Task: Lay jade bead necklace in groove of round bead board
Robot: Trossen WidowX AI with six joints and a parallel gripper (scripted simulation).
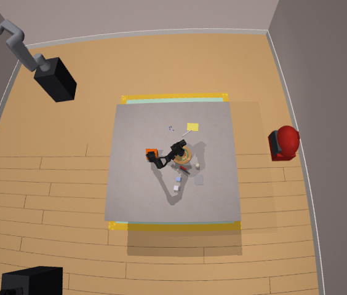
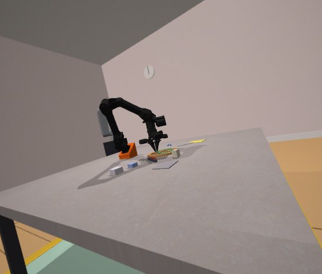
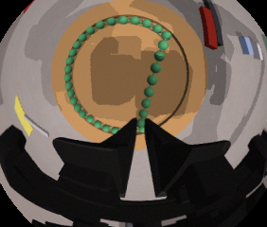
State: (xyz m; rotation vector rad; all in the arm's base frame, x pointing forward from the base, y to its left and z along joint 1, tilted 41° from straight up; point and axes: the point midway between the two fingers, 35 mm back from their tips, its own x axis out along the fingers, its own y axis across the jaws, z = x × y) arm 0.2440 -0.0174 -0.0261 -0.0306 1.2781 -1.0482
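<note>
Now: gripper tip 50 mm short of the round wooden bead board, 10 mm to the left of it and 10 mm above it. Also, from my gripper tip: beige cube (200 mm ahead, 140 mm to the right); red-handled tool (170 mm to the right, 60 mm ahead, 10 mm below); blue block (260 mm to the right, 10 mm below).
</note>
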